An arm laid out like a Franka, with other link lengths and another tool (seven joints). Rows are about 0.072 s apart.
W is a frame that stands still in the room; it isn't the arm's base.
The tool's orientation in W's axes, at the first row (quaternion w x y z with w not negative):
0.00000 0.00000 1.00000 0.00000
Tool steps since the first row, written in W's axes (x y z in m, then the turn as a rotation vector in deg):
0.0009 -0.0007 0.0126 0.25 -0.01 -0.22
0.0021 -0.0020 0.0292 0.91 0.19 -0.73
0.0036 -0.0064 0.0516 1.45 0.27 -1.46
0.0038 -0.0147 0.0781 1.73 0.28 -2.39
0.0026 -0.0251 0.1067 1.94 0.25 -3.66
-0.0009 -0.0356 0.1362 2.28 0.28 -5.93
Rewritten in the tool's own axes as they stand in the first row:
-0.0009 -0.0007 -0.0126 -0.25 -0.01 0.22
-0.0021 -0.0020 -0.0292 -0.91 0.19 0.73
-0.0036 -0.0064 -0.0516 -1.45 0.27 1.46
-0.0038 -0.0147 -0.0781 -1.73 0.28 2.39
-0.0026 -0.0251 -0.1067 -1.94 0.25 3.66
0.0009 -0.0356 -0.1362 -2.28 0.28 5.93

